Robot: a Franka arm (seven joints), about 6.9 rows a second.
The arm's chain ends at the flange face. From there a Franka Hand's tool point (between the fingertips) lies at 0.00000 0.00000 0.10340 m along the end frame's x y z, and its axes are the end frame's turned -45 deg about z.
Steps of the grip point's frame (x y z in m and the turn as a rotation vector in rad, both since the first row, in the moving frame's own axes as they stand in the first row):
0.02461, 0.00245, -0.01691, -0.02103, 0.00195, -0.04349
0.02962, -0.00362, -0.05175, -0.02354, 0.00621, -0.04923
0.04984, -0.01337, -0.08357, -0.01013, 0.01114, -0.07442
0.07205, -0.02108, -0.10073, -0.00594, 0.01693, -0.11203
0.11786, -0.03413, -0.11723, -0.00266, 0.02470, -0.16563
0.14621, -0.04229, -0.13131, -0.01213, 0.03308, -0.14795
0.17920, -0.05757, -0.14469, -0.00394, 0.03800, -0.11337
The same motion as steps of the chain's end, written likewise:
0.01742, -0.01703, -0.01689, -0.01349, 0.01625, -0.04349
0.01618, -0.02472, -0.05172, -0.01225, 0.02104, -0.04923
0.02424, -0.04456, -0.08356, 0.00071, 0.01504, -0.07442
0.03442, -0.06496, -0.10071, 0.00777, 0.01617, -0.11203
0.05735, -0.10570, -0.11720, 0.01558, 0.01935, -0.16563
0.07030, -0.13152, -0.13125, 0.01481, 0.03197, -0.14795
0.08309, -0.16476, -0.14461, 0.02408, 0.02966, -0.11337

